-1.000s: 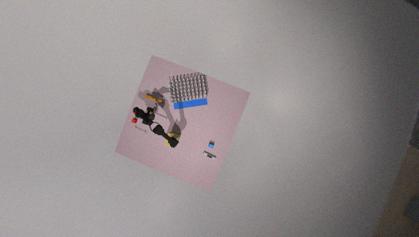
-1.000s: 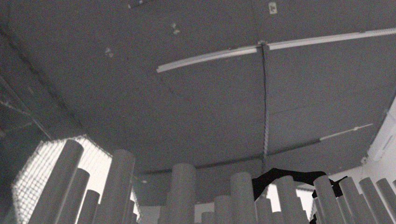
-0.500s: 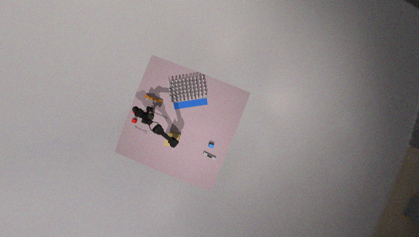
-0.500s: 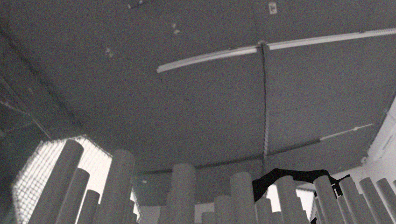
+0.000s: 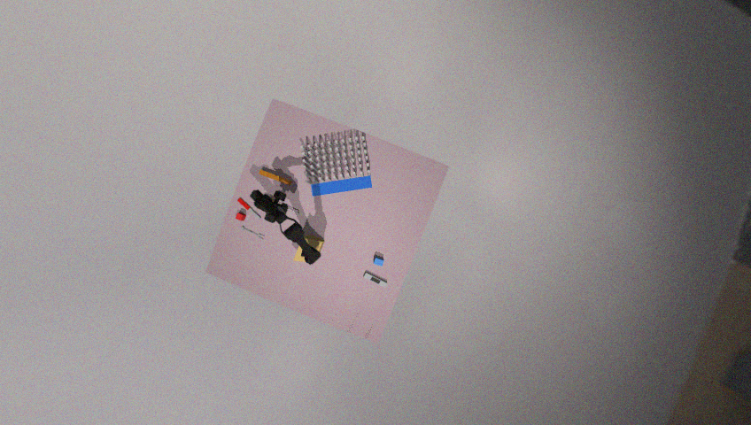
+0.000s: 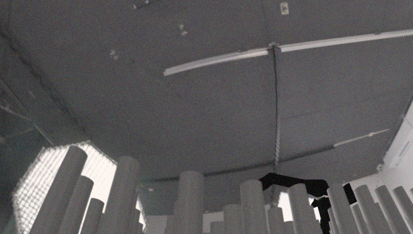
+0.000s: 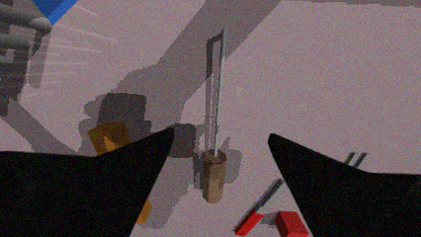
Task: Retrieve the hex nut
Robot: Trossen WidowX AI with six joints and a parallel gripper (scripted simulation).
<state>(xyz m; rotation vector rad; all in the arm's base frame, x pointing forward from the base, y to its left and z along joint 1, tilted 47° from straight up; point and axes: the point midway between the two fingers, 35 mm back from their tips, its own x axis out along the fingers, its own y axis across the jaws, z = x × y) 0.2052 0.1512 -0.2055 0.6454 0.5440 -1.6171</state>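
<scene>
The thin grey rod is 1 cm to the left of my gripper tip and 6 cm below it. From my gripper tip the other things lie so: red-handled tool (9 cm behind, 24 cm to the left, 7 cm below); then red block (15 cm behind, 27 cm to the left, 6 cm below); then orange bar (17 cm ahead, 12 cm to the left, 6 cm below).
</scene>
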